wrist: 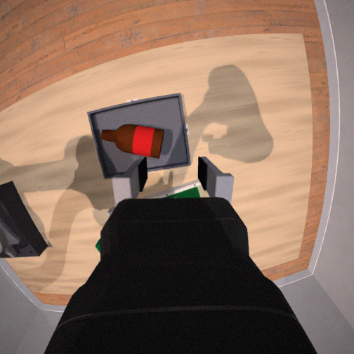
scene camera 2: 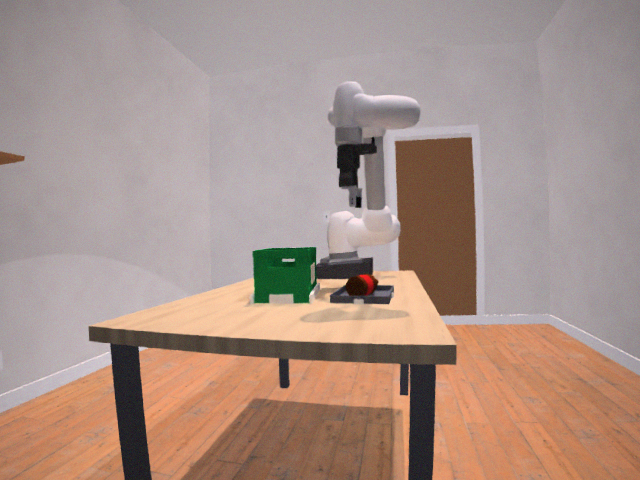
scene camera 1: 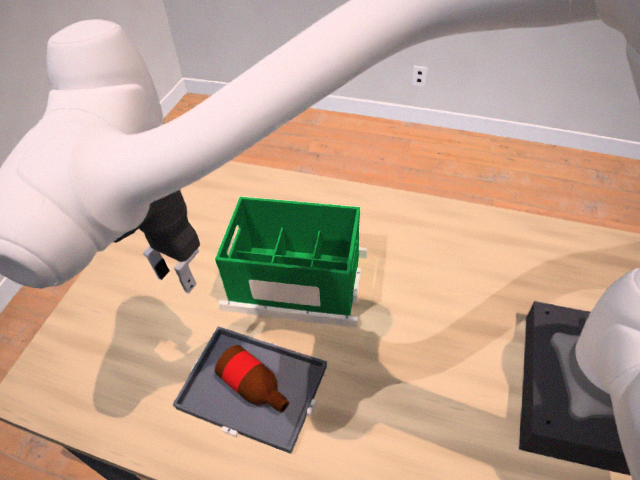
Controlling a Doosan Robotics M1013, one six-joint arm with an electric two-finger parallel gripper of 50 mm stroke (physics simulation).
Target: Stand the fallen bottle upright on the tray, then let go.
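Places are measured from the arm's base along level axes (x ahead, y left, z up), in metres.
Where they show: gripper, fingertip midpoint: [scene camera 2: 355,207] [scene camera 1: 177,281]; arm's base at its link origin: [scene camera 2: 344,262] [scene camera 1: 606,377].
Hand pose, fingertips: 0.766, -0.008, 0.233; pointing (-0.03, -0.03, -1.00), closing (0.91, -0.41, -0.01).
Note:
Each offset is from my fingertips to the top centre of the thing, as dx, dy, dz. Level surfaces: height alone.
A brown bottle with a red label @(-0.097, +0.040, -0.231) [scene camera 1: 241,369] [scene camera 2: 363,284] [wrist: 143,141] lies on its side in the dark grey tray [scene camera 1: 199,395] [scene camera 2: 338,298] [wrist: 184,115]. In scene camera 1 its neck points to the lower right; in the wrist view its neck points left. My gripper [scene camera 1: 174,271] [scene camera 2: 355,198] [wrist: 172,167] is open and empty, with its fingers pointing down. It hangs high above the table, well above the level of the bottle and the crate. The bottle is apart from the fingers and shows unobstructed in all three views.
A green divided crate @(-0.140, -0.240, -0.134) [scene camera 1: 286,263] [scene camera 2: 281,281] [wrist: 186,194] stands beside the tray, with white brackets along its base. In the wrist view my gripper body hides most of it. The robot's dark base plate [scene camera 1: 537,382] [scene camera 2: 343,269] stands on the same wooden table @(dz -0.310) [scene camera 1: 444,310] [scene camera 2: 232,322] [wrist: 280,200].

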